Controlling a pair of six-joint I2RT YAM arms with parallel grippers.
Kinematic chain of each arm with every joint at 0, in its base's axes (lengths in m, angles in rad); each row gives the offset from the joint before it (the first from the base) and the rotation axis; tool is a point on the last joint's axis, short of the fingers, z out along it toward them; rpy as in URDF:
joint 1: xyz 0 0 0.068 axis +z
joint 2: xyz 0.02 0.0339 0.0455 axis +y
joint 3: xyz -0.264 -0.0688 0 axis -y
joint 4: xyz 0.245 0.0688 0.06 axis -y
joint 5: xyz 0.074 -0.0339 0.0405 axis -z
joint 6: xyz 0.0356 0 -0.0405 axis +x
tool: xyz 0 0 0 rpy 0 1.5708 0
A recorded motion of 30 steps. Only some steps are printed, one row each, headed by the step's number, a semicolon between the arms.
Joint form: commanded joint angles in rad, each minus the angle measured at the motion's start. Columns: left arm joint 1, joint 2, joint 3, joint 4, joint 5, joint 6; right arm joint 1, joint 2, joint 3, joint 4, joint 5, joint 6.
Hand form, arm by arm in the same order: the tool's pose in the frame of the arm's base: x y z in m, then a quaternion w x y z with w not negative. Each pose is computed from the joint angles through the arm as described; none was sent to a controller.
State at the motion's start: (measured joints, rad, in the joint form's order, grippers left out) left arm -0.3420 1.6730 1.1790 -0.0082 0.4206 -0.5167; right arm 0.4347 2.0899 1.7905 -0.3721 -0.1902 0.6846
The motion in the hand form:
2: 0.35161 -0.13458 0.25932 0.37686 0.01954 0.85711 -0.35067; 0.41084 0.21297 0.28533 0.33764 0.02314 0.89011 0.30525
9: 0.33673 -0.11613 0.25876 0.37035 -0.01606 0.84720 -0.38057; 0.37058 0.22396 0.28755 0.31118 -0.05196 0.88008 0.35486
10: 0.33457 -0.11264 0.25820 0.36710 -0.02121 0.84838 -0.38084; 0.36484 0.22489 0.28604 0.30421 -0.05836 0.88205 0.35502
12: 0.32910 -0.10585 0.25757 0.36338 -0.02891 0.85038 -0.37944; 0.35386 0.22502 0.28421 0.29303 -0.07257 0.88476 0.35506
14: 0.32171 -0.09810 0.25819 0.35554 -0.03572 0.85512 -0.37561; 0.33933 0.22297 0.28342 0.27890 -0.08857 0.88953 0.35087
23: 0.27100 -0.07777 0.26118 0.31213 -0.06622 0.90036 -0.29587; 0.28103 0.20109 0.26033 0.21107 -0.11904 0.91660 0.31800
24: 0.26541 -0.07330 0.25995 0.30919 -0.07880 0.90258 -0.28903; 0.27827 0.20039 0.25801 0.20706 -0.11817 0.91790 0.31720
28: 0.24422 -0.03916 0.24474 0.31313 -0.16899 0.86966 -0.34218; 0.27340 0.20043 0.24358 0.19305 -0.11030 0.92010 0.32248
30: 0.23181 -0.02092 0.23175 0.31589 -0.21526 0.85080 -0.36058; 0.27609 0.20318 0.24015 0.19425 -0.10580 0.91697 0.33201
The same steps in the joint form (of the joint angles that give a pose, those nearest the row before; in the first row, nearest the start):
2: 0.0122 -0.0268 -0.0260 -0.0311 -0.0331 0.0092; 0.0284 -0.1175 -0.0824 -0.0038 -0.0085 -0.0696
9: 0.0523 -0.1032 -0.1207 0.0174 0.0170 -0.0726; 0.0827 -0.2360 -0.2419 0.0527 -0.1337 -0.1183
10: 0.0604 -0.1137 -0.1310 0.0104 0.0219 -0.0775; 0.0908 -0.2497 -0.2614 0.0460 -0.1399 -0.1238
12: 0.0755 -0.1395 -0.1546 -0.0031 0.0280 -0.0807; 0.1031 -0.2794 -0.2993 0.0330 -0.1534 -0.1406
14: 0.0928 -0.1731 -0.1747 -0.0409 0.0365 -0.0766; 0.1162 -0.3219 -0.3439 0.0019 -0.1639 -0.1643
23: 0.1050 -0.3625 -0.2498 -0.3435 -0.0773 -0.0211; 0.1497 -0.4974 -0.5804 -0.1065 -0.1743 -0.2222
24: 0.1145 -0.3861 -0.2672 -0.3624 -0.0899 -0.0307; 0.1524 -0.5042 -0.5946 -0.1063 -0.1743 -0.2187
28: 0.2438 -0.5073 -0.4312 -0.2535 0.0153 -0.1761; 0.1592 -0.5053 -0.6507 -0.0646 -0.1868 -0.1925
30: 0.3231 -0.5653 -0.5254 -0.1940 0.0623 -0.2390; 0.1605 -0.4922 -0.6565 -0.0282 -0.1973 -0.1747

